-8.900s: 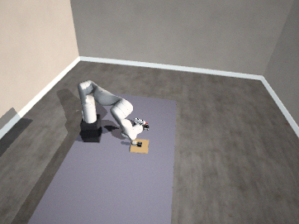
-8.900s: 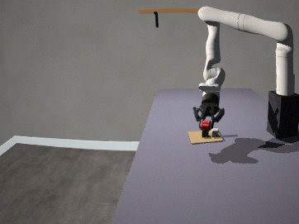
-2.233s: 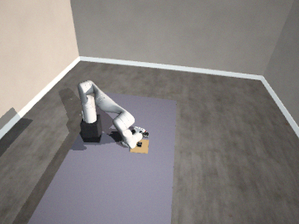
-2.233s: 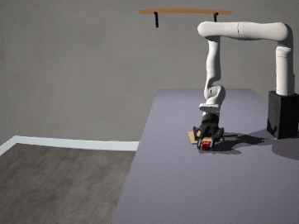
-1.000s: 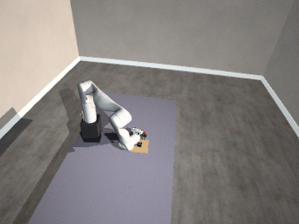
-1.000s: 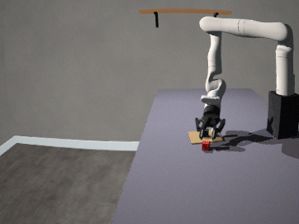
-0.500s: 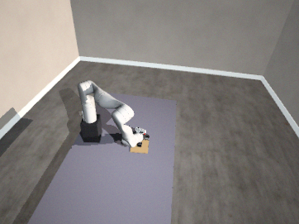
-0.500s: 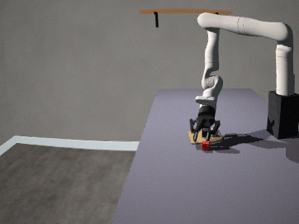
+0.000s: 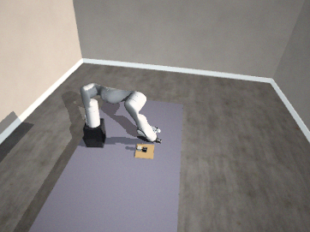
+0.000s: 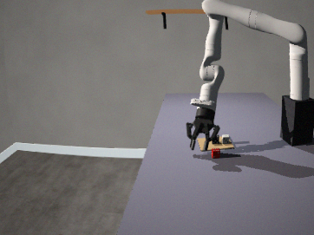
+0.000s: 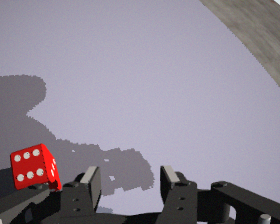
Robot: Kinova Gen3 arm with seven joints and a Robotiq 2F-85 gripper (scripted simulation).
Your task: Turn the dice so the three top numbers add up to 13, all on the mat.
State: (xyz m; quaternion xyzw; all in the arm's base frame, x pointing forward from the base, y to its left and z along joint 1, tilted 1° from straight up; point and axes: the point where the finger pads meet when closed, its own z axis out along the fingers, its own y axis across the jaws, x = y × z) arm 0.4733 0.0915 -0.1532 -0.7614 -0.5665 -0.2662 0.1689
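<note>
My gripper is now 6 cm past the red die, 4 cm to the right of it and 2 cm above it. The rest, counted from my hand: black die: 10 cm to the right, 7 cm behind, 1 cm below; then tan mat: 10 cm to the right, 7 cm behind, 3 cm below; then white die: 11 cm behind, 10 cm to the right, 1 cm below.
</note>
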